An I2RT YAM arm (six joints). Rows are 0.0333 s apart.
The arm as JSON. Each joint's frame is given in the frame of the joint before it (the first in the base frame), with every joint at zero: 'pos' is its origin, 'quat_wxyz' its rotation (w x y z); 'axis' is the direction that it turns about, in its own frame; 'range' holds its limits. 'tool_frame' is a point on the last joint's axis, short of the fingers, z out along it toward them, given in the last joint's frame.
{
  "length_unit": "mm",
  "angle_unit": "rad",
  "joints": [
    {
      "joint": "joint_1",
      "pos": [
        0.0,
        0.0,
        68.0
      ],
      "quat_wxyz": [
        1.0,
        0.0,
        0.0,
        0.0
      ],
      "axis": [
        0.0,
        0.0,
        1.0
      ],
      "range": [
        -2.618,
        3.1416
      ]
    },
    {
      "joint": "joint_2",
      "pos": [
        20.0,
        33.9,
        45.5
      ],
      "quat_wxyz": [
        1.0,
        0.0,
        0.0,
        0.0
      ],
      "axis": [
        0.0,
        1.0,
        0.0
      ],
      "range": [
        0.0,
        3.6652
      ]
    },
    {
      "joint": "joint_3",
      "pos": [
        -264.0,
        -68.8,
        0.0
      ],
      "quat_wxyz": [
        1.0,
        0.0,
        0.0,
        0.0
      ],
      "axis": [
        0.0,
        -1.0,
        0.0
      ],
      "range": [
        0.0,
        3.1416
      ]
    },
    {
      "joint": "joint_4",
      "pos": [
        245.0,
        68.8,
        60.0
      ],
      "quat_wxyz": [
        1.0,
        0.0,
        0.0,
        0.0
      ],
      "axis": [
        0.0,
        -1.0,
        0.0
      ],
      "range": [
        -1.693,
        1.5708
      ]
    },
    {
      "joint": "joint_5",
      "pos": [
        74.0,
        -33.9,
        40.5
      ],
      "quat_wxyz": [
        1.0,
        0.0,
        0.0,
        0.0
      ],
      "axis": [
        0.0,
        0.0,
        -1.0
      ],
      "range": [
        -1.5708,
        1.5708
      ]
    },
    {
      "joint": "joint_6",
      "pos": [
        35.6,
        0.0,
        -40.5
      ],
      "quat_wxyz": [
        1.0,
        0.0,
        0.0,
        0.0
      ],
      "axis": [
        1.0,
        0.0,
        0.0
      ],
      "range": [
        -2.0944,
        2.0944
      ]
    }
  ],
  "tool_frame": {
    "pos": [
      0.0,
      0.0,
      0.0
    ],
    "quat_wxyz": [
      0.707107,
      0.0,
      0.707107,
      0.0
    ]
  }
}
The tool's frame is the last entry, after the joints.
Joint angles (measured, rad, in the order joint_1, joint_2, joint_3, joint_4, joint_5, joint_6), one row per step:
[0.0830, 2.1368, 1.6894, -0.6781, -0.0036, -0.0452]
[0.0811, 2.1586, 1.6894, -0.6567, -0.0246, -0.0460]
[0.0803, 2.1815, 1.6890, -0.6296, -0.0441, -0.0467]
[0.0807, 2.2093, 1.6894, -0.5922, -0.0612, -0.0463]
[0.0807, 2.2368, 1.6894, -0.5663, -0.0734, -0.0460]
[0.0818, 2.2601, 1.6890, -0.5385, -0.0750, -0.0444]
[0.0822, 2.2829, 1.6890, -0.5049, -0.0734, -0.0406]
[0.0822, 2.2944, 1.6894, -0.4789, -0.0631, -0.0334]
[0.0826, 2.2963, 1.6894, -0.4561, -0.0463, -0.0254]
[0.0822, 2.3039, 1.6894, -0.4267, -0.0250, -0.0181]
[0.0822, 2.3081, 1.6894, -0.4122, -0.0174, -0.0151]
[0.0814, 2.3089, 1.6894, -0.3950, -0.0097, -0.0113]
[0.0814, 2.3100, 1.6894, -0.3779, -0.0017, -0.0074]
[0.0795, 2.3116, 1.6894, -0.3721, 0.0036, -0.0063]
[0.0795, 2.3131, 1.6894, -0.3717, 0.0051, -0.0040]
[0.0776, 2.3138, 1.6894, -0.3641, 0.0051, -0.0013]
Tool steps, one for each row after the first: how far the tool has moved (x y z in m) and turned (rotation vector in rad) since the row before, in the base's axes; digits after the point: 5 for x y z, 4 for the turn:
[0.00359, 0.00017, -0.00852, 0.0185, 0.0019, 0.0079]
[0.00392, 0.00064, -0.00892, 0.0175, -0.0024, 0.0083]
[0.00503, 0.00120, -0.01045, 0.0163, -0.0087, 0.0075]
[0.00355, 0.00072, -0.01110, 0.0109, 0.0025, 0.0051]
[0.00326, 0.00084, -0.00933, 0.0025, -0.0038, 0.0004]
[0.00370, 0.00044, -0.00877, 0.0011, -0.0105, -0.0037]
[0.00278, -0.00014, -0.00389, -0.0046, -0.0148, -0.0111]
[0.00226, -0.00022, 0.00028, -0.0092, -0.0213, -0.0146]
[0.00296, -0.00071, -0.00196, -0.0131, -0.0227, -0.0173]
[0.00142, -0.00015, -0.00116, -0.0042, -0.0106, -0.0065]
[0.00167, -0.00053, 0.00060, -0.0032, -0.0167, -0.0081]
[0.00161, -0.00015, 0.00048, -0.0034, -0.0163, -0.0076]
[0.00064, -0.00108, -0.00041, -0.0035, -0.0045, -0.0057]
[0.00005, -0.00005, -0.00068, -0.0001, 0.0011, -0.0027]
[0.00077, -0.00088, 0.00013, 0.0020, -0.0068, -0.0042]

